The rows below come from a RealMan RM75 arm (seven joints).
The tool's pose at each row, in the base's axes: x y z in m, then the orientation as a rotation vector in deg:
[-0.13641, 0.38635, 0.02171, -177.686, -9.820, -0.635]
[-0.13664, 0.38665, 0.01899, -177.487, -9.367, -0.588]
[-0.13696, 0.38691, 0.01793, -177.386, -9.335, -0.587]
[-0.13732, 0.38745, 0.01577, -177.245, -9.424, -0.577]
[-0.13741, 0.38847, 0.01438, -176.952, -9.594, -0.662]
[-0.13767, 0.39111, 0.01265, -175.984, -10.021, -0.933]
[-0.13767, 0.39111, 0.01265, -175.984, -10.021, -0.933]
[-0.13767, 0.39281, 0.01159, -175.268, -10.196, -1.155]
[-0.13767, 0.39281, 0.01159, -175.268, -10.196, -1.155]
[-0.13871, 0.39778, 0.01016, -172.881, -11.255, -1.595]
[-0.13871, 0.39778, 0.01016, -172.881, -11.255, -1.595]
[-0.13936, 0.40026, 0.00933, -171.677, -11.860, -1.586]
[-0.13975, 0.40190, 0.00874, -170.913, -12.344, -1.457]
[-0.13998, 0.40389, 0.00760, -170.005, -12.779, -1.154]
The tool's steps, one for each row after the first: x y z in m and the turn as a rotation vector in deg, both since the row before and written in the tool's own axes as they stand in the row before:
[-0.00022, -0.00023, 0.00273, 0.223, -0.012, 0.286]
[-0.00030, -0.00025, 0.00107, 0.102, 0.005, 0.018]
[-0.00032, -0.00049, 0.00218, 0.137, 0.000, -0.062]
[0.00001, -0.00096, 0.00143, 0.280, 0.068, -0.120]
[0.00001, -0.00257, 0.00186, 0.932, 0.222, -0.312]
[0.00000, 0.00000, 0.00000, 0.000, 0.000, 0.000]
[0.00018, -0.00162, 0.00117, 0.695, 0.182, -0.141]
[0.00000, 0.00000, 0.00000, 0.000, 0.000, 0.000]
[-0.00049, -0.00493, 0.00180, 2.300, 0.404, -0.785]
[0.00000, 0.00000, 0.00000, 0.000, 0.000, 0.000]
[-0.00035, -0.00243, 0.00111, 1.164, 0.050, -0.442]
[-0.00018, -0.00158, 0.00081, 0.738, -0.055, -0.344]
[0.00002, -0.00181, 0.00143, 0.892, -0.159, -0.311]

